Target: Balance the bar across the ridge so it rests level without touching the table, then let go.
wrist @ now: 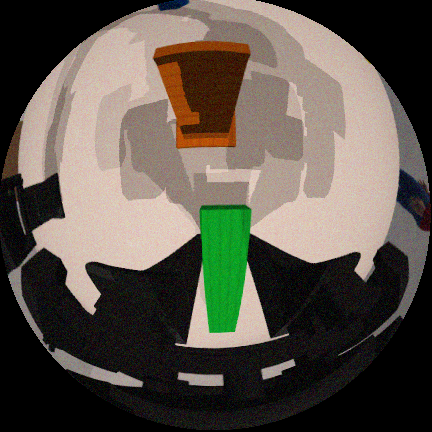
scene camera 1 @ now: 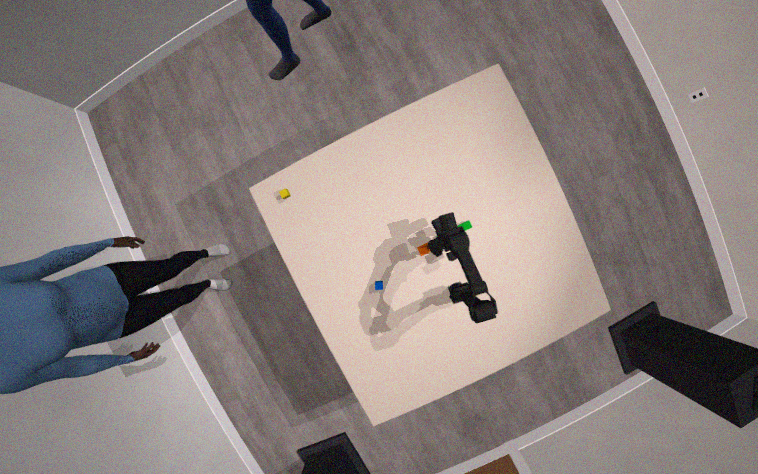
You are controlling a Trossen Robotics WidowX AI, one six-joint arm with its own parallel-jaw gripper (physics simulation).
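Places are measured from the arm's base along level axes (x back, y right, z up), in centimetres.
Pixels of known places: gripper, fingertip midpoint: (wrist: 223, 238); arm's base, link origin: (wrist: 53, 197) (scene camera 1: 456, 290).
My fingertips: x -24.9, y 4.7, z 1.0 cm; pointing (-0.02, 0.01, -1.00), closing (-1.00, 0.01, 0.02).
Observation:
For each thing: its top centre in the pictures, then the offset to it from my fingertips. Level surfaces: height alone.
- green bar, top centre: (wrist: 224, 306) (scene camera 1: 455, 231) dx +0.0, dy +5.3, dz +2.8 cm
- orange block, top centre: (wrist: 201, 52) (scene camera 1: 426, 250) dx +1.3, dy -9.6, dz +5.2 cm
- pale table, surface height: dz -1.0 cm
- small blue block, top centre: (scene camera 1: 378, 286) dx +6.6, dy -35.0, dz +2.3 cm
- small yellow block, top centre: (scene camera 1: 283, 193) dx -49.1, dy -54.7, dz +2.3 cm
The green bar (scene camera 1: 465, 225) (wrist: 225, 270) is held between the two black fingers of my gripper (scene camera 1: 444, 240) (wrist: 223, 238); its near end sticks out past the dark wrist in the scene view. My gripper is shut on the bar. The orange block (scene camera 1: 423, 249) (wrist: 207, 95), which looks like the ridge, stands on the pale table (scene camera 1: 503, 139) (wrist: 360, 150) ahead of the bar in the wrist view, partly in the arm's shadow. A gap shows between bar and ridge there. The bar's height above the table is hard to tell. The scene view hides the fingertips under the wrist.
A small blue block (scene camera 1: 379, 285) (wrist: 173, 5) lies on the table beyond the ridge, near the arm's shadow. A small yellow block (scene camera 1: 285, 193) is near the table's far left corner. The arm's black base (scene camera 1: 482, 309) stands on the table. People stand beyond the table's edges.

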